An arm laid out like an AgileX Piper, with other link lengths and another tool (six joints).
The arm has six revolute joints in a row. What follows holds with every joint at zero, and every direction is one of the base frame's. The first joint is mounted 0.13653 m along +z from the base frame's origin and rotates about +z. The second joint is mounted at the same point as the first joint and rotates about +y. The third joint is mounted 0.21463 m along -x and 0.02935 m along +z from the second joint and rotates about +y. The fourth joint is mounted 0.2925 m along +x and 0.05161 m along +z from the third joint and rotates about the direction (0.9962, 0, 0.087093). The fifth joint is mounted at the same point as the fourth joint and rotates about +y. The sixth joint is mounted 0.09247 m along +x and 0.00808 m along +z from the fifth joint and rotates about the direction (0.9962, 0, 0.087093). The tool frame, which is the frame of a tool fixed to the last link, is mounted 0.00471 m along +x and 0.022 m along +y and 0.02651 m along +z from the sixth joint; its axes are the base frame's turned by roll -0.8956, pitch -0.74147 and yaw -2.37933 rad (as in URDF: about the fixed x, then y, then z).
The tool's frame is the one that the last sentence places.
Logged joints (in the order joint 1, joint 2, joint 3, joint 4, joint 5, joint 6), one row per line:
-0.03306 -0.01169 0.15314 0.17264 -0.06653 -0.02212
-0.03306 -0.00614 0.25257 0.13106 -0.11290 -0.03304
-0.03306 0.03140 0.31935 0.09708 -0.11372 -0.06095
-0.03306 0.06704 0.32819 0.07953 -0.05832 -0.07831
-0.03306 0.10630 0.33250 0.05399 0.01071 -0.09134
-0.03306 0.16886 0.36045 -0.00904 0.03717 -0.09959
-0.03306 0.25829 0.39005 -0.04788 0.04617 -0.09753
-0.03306 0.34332 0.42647 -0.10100 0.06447 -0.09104
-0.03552 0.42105 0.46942 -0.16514 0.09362 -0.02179
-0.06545 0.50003 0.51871 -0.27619 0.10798 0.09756
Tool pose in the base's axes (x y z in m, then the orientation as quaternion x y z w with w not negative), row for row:
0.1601 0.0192 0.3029 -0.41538 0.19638 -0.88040 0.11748
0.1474 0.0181 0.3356 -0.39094 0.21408 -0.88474 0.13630
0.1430 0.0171 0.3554 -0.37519 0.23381 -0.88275 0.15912
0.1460 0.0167 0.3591 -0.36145 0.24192 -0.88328 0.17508
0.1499 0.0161 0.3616 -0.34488 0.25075 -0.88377 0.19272
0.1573 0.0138 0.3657 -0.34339 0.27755 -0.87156 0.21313
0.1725 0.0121 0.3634 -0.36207 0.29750 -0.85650 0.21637
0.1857 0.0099 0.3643 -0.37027 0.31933 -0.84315 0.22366
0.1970 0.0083 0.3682 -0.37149 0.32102 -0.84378 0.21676
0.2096 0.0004 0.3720 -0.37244 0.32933 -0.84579 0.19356
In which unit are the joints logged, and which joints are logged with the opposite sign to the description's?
The joints are logged in radians. Opposite sign: joint 3, joint 4, joint 5, joint 6.
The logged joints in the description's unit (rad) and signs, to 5 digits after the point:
-0.03306 -0.01169 -0.15314 -0.17264 0.06653 0.02212
-0.03306 -0.00614 -0.25257 -0.13106 0.11290 0.03304
-0.03306 0.03140 -0.31935 -0.09708 0.11372 0.06095
-0.03306 0.06704 -0.32819 -0.07953 0.05832 0.07831
-0.03306 0.10630 -0.33250 -0.05399 -0.01071 0.09134
-0.03306 0.16886 -0.36045 0.00904 -0.03717 0.09959
-0.03306 0.25829 -0.39005 0.04788 -0.04617 0.09753
-0.03306 0.34332 -0.42647 0.10100 -0.06447 0.09104
-0.03552 0.42105 -0.46942 0.16514 -0.09362 0.02179
-0.06545 0.50003 -0.51871 0.27619 -0.10798 -0.09756

